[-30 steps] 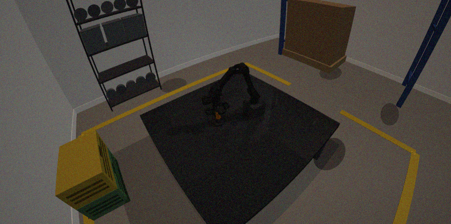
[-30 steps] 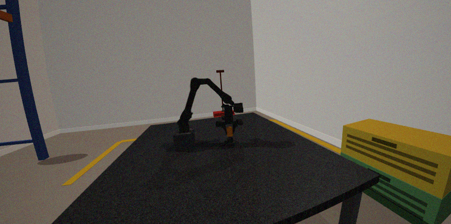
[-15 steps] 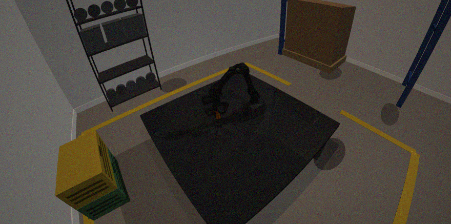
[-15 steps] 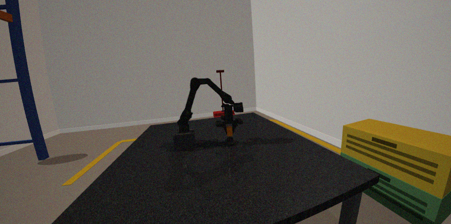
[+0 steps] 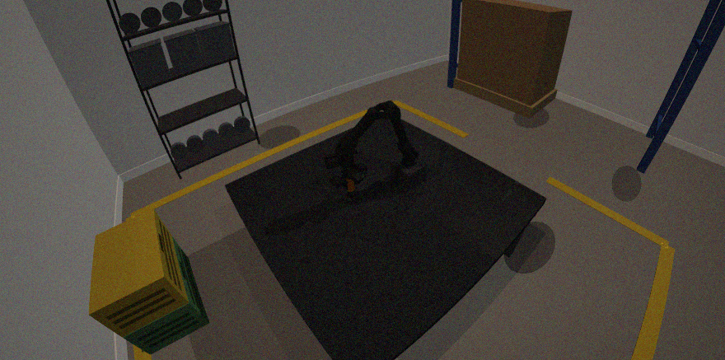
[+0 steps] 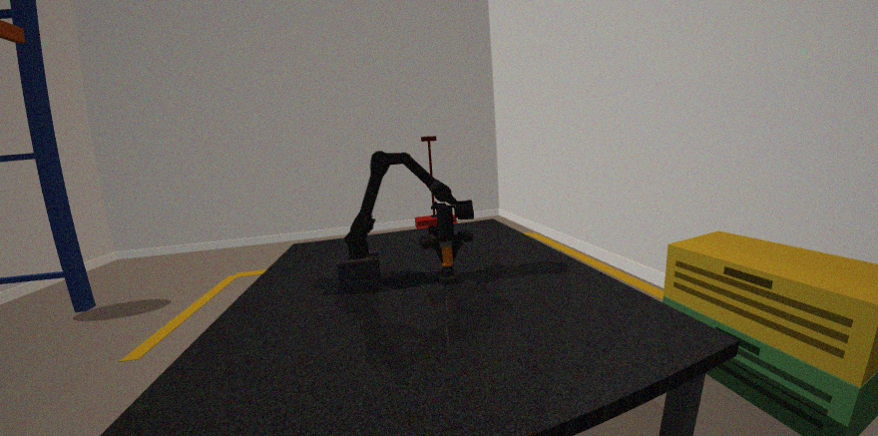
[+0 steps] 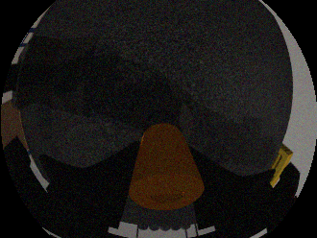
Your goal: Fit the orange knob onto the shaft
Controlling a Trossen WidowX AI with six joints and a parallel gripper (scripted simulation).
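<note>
Right now my gripper tip is 20 mm below the orange knob. From my gripper tip the other things lie so: round pedestal: 40 mm below.
</note>
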